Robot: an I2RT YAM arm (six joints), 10 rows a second.
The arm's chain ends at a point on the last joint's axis. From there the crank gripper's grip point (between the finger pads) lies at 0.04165 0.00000 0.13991 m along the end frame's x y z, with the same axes.
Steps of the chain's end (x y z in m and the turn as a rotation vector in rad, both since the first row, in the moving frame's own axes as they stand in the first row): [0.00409, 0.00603, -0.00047, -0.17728, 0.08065, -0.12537]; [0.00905, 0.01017, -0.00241, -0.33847, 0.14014, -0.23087]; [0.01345, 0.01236, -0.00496, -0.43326, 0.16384, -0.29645]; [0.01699, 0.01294, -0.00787, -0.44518, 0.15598, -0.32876]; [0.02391, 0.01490, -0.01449, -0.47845, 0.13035, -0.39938]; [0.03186, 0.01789, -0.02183, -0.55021, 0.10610, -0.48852]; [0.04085, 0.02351, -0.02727, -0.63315, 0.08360, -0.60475]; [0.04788, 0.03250, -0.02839, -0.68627, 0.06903, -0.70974]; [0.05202, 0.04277, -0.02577, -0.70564, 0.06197, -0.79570]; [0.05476, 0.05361, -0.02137, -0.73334, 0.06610, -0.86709]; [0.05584, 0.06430, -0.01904, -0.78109, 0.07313, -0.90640]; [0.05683, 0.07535, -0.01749, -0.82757, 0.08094, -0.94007]
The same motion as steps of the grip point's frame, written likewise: [0.01636, 0.02444, -0.00598, -0.17728, 0.08065, -0.12537]; [0.03194, 0.04354, -0.01571, -0.33847, 0.14014, -0.23087]; [0.04167, 0.05348, -0.02347, -0.43326, 0.16384, -0.29645]; [0.04491, 0.05400, -0.02619, -0.44518, 0.15598, -0.32876]; [0.05031, 0.05710, -0.03234, -0.47845, 0.13035, -0.39938]; [0.05836, 0.06483, -0.04148, -0.55021, 0.10610, -0.48852]; [0.06892, 0.07470, -0.04959, -0.63315, 0.08360, -0.60475]; [0.07767, 0.08456, -0.05213, -0.68627, 0.06903, -0.70974]; [0.08278, 0.09267, -0.04917, -0.70564, 0.06197, -0.79570]; [0.08791, 0.10216, -0.04570, -0.73334, 0.06610, -0.86709]; [0.09241, 0.11473, -0.04649, -0.78109, 0.07313, -0.90640]; [0.09682, 0.12751, -0.04820, -0.82757, 0.08094, -0.94007]
